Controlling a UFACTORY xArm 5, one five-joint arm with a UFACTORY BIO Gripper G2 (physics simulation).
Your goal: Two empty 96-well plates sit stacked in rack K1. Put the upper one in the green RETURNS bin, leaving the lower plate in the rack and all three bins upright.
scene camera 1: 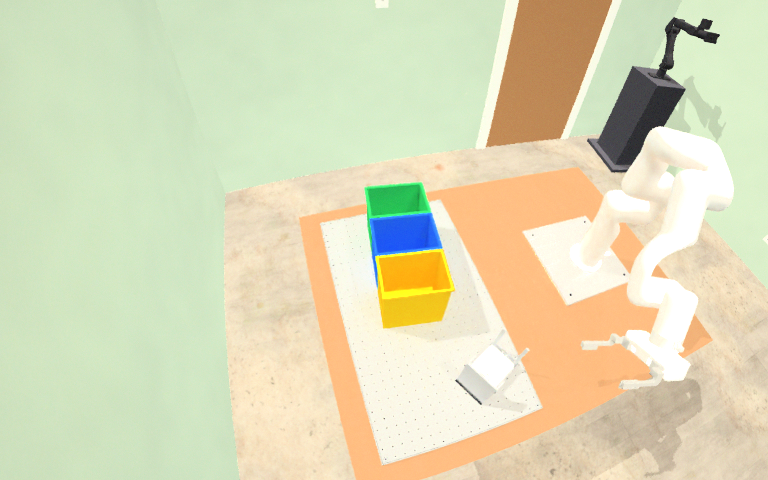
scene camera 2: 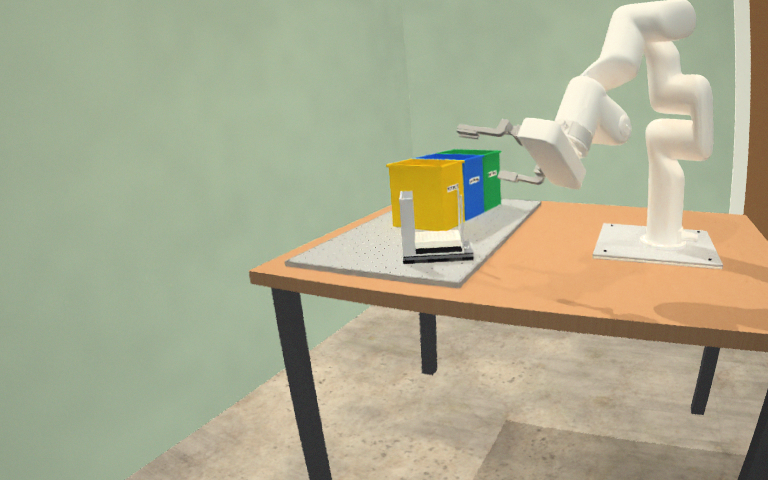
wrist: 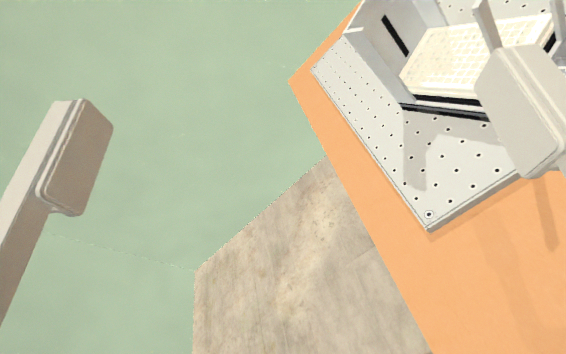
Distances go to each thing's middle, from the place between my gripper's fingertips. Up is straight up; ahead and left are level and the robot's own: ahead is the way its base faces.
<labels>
The white 96-well plate (scene camera 1: 493,365) is 210 mm below my hand, 180 mm ahead of it and 100 mm to the right of it. Also, from my hand: green bin (scene camera 1: 399,199) (600 mm to the right, 360 mm ahead, 160 mm below); yellow bin (scene camera 1: 413,288) (350 mm ahead, 340 mm to the right, 160 mm below); blue bin (scene camera 1: 408,233) (470 mm to the right, 360 mm ahead, 160 mm below).
</labels>
